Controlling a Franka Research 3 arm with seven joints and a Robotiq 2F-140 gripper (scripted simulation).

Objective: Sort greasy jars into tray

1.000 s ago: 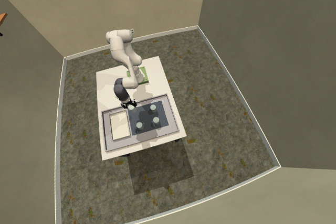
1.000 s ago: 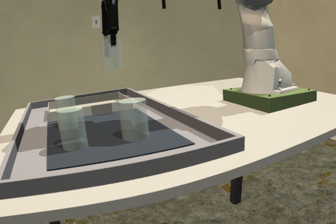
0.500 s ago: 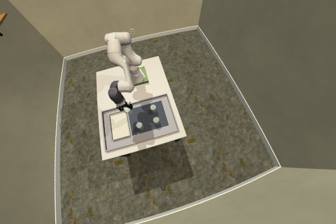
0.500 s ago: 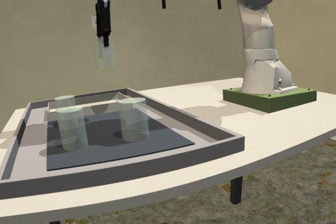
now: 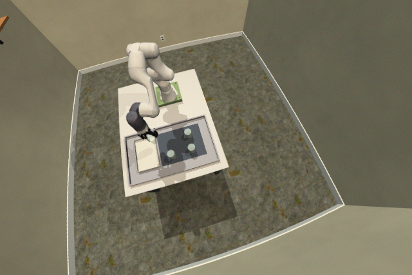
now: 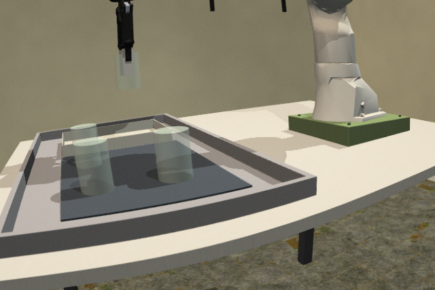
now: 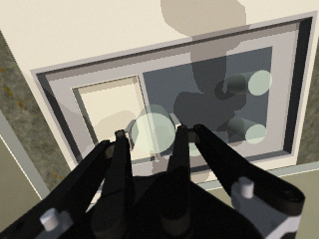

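My gripper is now 30 mm short of the cream tray, 130 mm to the left of it and 200 mm above it. Also, from my hand: dark mat: 50 mm ahead, 190 mm to the left, 210 mm below.
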